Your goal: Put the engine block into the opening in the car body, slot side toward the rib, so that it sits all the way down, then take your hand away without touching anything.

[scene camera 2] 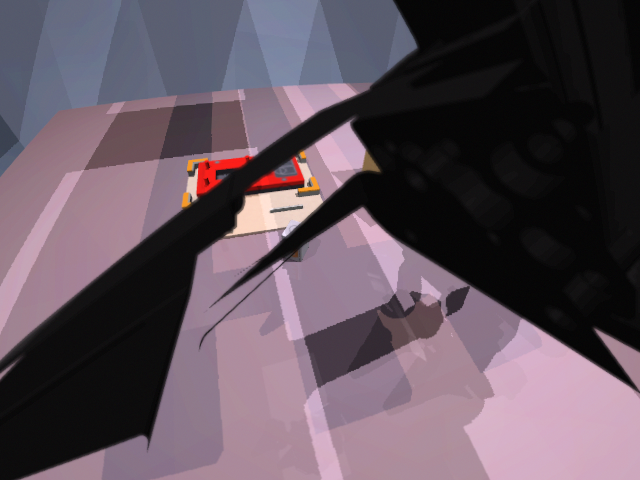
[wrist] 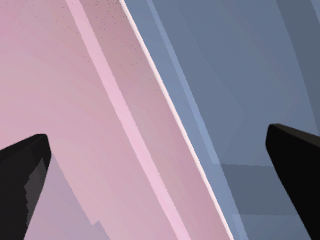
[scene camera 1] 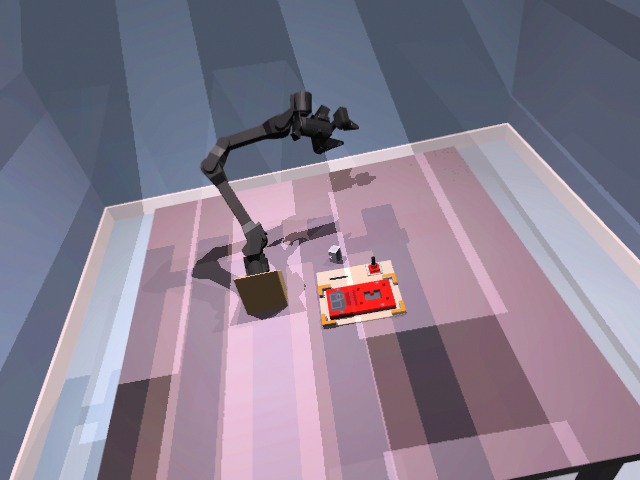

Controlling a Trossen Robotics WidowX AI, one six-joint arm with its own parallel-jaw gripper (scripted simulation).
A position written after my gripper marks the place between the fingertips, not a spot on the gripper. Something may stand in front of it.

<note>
My gripper (scene camera 1: 351, 135) is open, holding nothing. I also see a red car body (scene camera 2: 288, 176).
My gripper also shows in the wrist view (wrist: 159, 140). The wrist view does not show the red car body: it is out of frame.
</note>
